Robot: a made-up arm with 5 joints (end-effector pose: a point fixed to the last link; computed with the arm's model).
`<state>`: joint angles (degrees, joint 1 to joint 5).
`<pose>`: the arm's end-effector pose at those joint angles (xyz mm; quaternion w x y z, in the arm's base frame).
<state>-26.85 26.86 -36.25 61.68 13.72</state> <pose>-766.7 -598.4 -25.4 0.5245 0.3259 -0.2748 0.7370</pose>
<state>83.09 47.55 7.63 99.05 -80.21</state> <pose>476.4 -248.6 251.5 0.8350 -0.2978 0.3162 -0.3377</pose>
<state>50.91 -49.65 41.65 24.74 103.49</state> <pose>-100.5 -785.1 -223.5 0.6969 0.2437 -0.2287 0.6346</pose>
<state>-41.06 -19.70 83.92 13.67 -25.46</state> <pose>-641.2 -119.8 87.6 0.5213 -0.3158 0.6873 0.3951</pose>
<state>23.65 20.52 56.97 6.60 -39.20</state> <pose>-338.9 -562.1 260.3 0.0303 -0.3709 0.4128 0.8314</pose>
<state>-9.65 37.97 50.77 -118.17 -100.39</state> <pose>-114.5 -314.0 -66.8 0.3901 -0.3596 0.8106 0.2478</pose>
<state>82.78 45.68 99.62 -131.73 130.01</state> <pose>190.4 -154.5 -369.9 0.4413 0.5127 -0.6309 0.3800</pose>
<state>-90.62 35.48 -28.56 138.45 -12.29</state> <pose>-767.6 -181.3 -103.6 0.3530 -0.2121 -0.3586 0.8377</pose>
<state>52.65 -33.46 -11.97 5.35 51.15</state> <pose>-83.4 -741.9 -164.6 0.4230 0.3526 -0.1761 0.8159</pose>
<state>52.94 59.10 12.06 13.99 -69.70</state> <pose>49.6 -482.9 384.1 0.3794 0.0064 -0.1879 -0.9059</pose>
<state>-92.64 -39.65 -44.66 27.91 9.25</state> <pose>-695.6 93.6 -202.7 0.8371 -0.3394 -0.3121 0.2945</pose>
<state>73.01 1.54 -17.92 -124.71 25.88</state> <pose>-14.9 -90.1 156.9 0.9716 0.1822 0.0518 0.1419</pose>
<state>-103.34 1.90 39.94 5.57 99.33</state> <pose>-355.5 483.0 67.3 0.7001 0.1228 -0.1727 -0.6819</pose>
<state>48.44 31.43 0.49 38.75 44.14</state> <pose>58.8 -879.9 241.3 0.2992 0.3135 0.3794 0.8175</pose>
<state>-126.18 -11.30 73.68 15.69 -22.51</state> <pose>-190.6 346.4 151.4 0.7370 0.2286 0.6357 -0.0223</pose>
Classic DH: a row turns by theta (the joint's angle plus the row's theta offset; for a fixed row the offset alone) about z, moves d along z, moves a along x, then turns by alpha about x. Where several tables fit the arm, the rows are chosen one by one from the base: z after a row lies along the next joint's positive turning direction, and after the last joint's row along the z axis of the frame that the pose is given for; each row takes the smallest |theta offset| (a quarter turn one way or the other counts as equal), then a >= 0, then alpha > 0; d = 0 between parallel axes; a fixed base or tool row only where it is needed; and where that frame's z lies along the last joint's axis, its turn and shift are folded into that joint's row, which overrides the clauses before.
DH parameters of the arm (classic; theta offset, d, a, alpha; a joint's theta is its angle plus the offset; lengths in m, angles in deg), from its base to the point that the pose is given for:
base (fixed): 43.52 0 -0.2248 0
joint 1: -43.52 0.1043 -0.1052 -90
joint 2: 90 -0.3666 0.039 -90
joint 3: 90 -0.0034 0.0424 -90
joint 4: 34.71 -0.1501 -0.2915 -135.7
joint 5: 0 -0.3869 0.1214 135.7
tool (fixed): 145.29 -0.076 0 0

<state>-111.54 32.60 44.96 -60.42 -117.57</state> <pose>-137.5 6.0 2.0 0.5192 0.3222 0.6827 0.4006</pose>
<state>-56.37 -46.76 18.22 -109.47 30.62</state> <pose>-177.3 -252.7 112.8 0.5159 -0.2120 -0.5298 -0.6389</pose>
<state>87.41 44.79 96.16 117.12 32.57</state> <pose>163.1 88.2 221.6 0.4964 0.3250 -0.7876 -0.1664</pose>
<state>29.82 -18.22 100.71 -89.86 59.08</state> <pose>112.4 -505.8 -275.6 0.6291 -0.3755 -0.6769 0.0714</pose>
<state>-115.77 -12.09 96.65 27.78 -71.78</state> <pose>-187.6 254.8 85.0 0.3945 0.3800 0.6872 0.4772</pose>
